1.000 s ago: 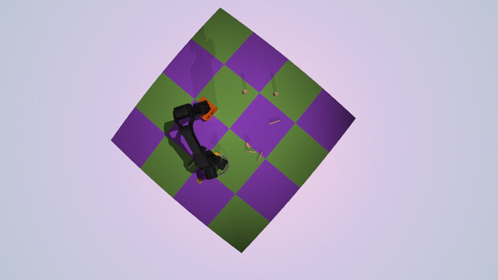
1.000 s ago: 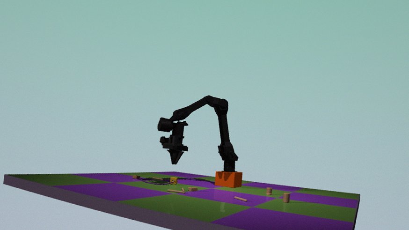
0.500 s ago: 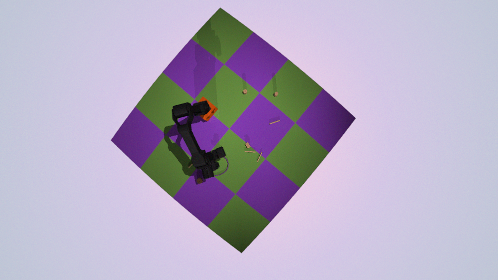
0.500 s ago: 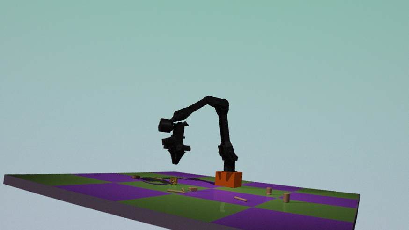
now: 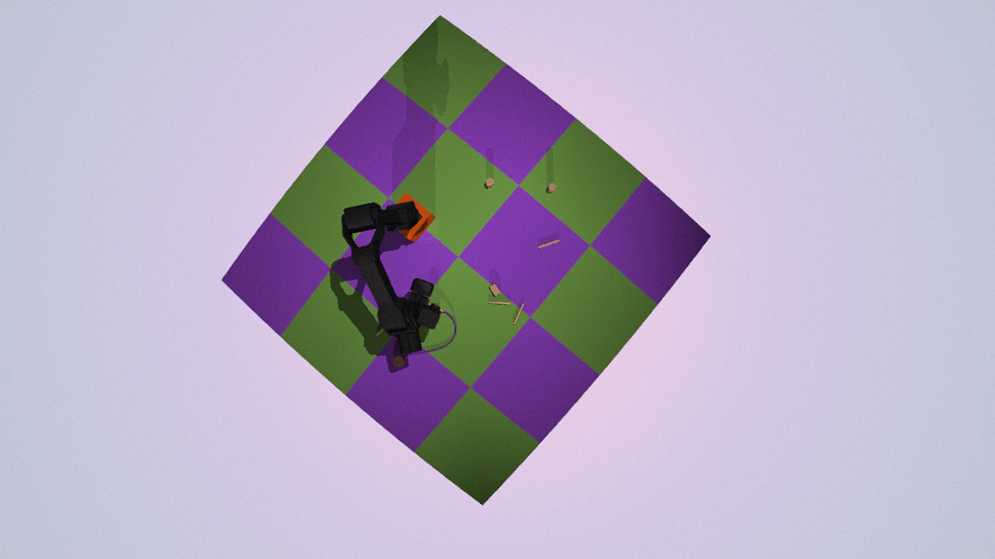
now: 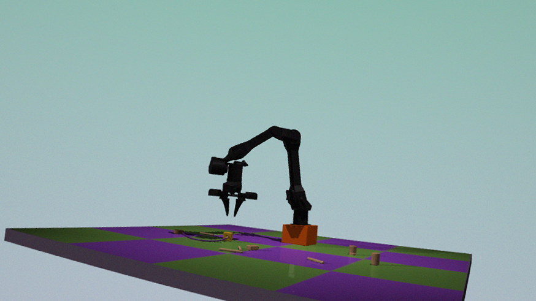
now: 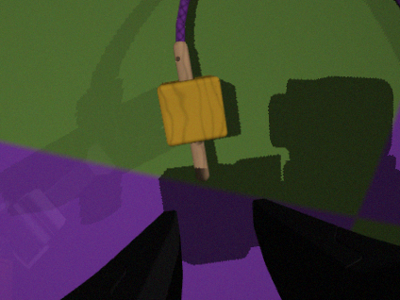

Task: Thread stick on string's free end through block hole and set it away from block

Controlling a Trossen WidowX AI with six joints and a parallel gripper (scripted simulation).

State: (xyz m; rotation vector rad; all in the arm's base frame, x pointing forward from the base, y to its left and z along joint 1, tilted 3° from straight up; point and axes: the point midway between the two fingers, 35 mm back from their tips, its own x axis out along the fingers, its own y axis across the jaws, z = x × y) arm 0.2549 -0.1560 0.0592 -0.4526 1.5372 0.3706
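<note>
Right now my gripper tip is 30 mm short of the thin wooden stick, 20 mm to the right of it and 80 mm above it. Round my gripper tip: round wooden button: 80 mm ahead, 200 mm to the right, 80 mm below; small wooden piece: 110 mm ahead, 220 mm to the left, 80 mm below.
</note>
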